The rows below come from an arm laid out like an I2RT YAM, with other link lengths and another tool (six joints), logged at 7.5 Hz.
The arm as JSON. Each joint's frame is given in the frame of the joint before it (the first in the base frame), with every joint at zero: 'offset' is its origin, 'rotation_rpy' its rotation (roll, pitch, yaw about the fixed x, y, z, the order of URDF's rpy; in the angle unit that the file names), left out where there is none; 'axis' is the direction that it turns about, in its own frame. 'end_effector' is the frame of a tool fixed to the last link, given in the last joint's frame.
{
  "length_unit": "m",
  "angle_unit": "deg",
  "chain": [
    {
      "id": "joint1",
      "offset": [
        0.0,
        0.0,
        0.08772
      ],
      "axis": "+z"
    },
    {
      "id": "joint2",
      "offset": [
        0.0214,
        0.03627,
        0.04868
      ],
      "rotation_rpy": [
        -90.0,
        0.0,
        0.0
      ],
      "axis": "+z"
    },
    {
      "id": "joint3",
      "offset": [
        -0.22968,
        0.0,
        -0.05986
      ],
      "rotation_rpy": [
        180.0,
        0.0,
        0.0
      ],
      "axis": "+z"
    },
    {
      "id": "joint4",
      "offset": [
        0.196,
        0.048,
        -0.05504
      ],
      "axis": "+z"
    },
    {
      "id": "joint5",
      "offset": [
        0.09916,
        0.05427,
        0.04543
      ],
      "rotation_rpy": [
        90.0,
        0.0,
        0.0
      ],
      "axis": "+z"
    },
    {
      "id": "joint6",
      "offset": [
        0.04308,
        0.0,
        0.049
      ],
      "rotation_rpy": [
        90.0,
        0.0,
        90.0
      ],
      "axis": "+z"
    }
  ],
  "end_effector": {
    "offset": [
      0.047,
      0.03,
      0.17
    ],
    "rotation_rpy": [
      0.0,
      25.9,
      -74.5
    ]
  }
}
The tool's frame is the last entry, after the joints.
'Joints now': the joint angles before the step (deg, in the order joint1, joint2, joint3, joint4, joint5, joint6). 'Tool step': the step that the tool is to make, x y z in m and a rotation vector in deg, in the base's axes. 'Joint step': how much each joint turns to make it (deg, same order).
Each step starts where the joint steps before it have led.
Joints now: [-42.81, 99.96, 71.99, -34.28, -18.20, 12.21]
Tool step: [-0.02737, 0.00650, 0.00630, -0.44, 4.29, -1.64]
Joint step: [-0.04, -3.23, -0.01, -6.08, 3.61, 0.00]
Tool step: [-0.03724, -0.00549, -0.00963, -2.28, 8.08, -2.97]
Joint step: [0.00, 0.04, -0.71, -3.63, 7.75, -0.03]
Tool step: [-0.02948, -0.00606, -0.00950, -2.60, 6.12, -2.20]
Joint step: [-0.07, 0.05, -2.54, -0.13, 6.43, 0.02]
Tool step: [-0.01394, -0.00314, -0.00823, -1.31, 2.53, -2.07]
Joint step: [-0.17, 0.32, -2.36, 1.71, 3.13, 1.01]
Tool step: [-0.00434, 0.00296, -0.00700, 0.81, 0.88, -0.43]
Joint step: [-0.13, 0.86, -0.77, 0.41, 0.10, 0.29]
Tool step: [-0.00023, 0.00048, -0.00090, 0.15, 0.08, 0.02]
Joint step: [0.00, 0.14, -0.05, 0.03, -0.06, -0.01]
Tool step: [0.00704, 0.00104, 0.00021, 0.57, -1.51, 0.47]
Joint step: [0.00, -0.01, 0.21, 0.49, -1.52, -0.06]
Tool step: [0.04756, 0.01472, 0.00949, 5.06, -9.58, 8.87]
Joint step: [-0.01, -0.02, 2.87, 0.17, -12.47, -5.35]
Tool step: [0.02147, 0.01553, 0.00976, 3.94, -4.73, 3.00]
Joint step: [0.19, -0.03, 2.17, -1.60, -6.70, -0.63]
